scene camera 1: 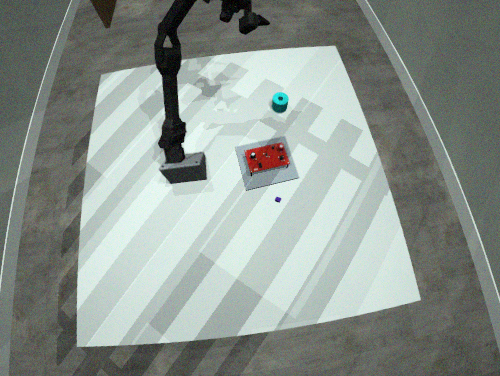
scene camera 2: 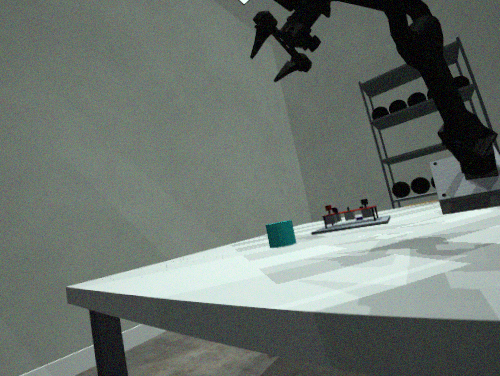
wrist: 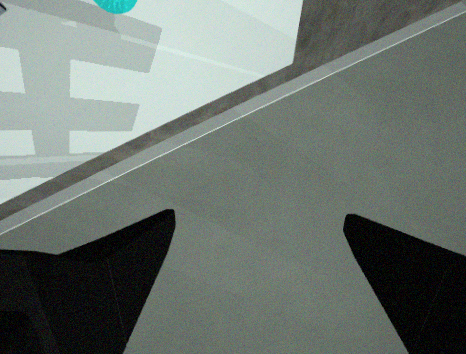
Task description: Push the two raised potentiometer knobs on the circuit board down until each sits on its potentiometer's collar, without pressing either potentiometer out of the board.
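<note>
A red circuit board stands on short legs over a grey plate on the table. One knob, dark in scene camera 2, stands up near the board's end toward the arm base. The other knob, reddish, stands up near the far end. Both look raised above the board; their collars are too small to make out. My gripper is open and empty, high above the table and well away from the board. The board does not show in the wrist view.
A teal cylinder stands beyond the board. A small purple cube lies on its other side. The arm's grey base is beside the board. A shelf rack stands behind the table.
</note>
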